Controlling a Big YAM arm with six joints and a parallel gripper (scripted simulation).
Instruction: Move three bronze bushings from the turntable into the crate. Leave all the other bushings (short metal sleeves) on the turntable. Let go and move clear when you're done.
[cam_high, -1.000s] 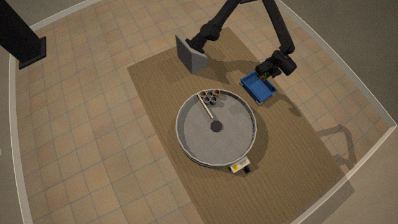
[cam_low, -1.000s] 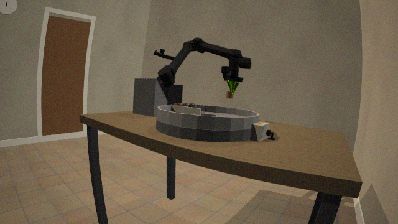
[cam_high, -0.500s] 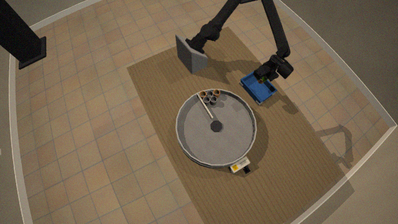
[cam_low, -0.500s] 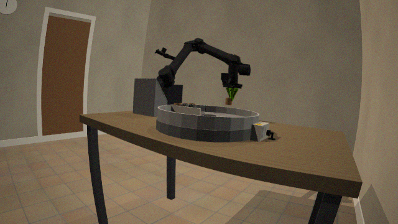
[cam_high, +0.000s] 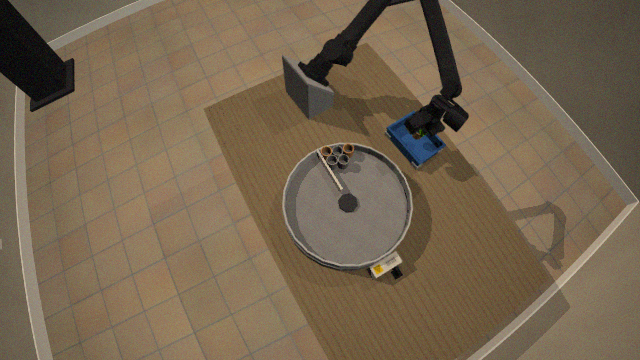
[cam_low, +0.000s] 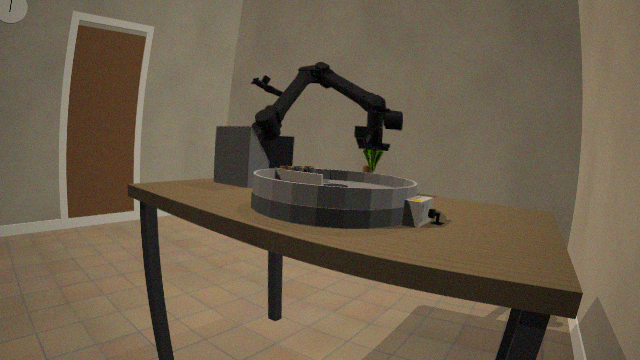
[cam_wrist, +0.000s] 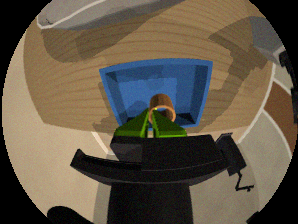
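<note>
My gripper is now 60 mm above the blue crate and 20 mm past it. From my hand the other things lie so: grey turntable (360 mm to the right, 100 mm ahead, 30 mm below).
</note>
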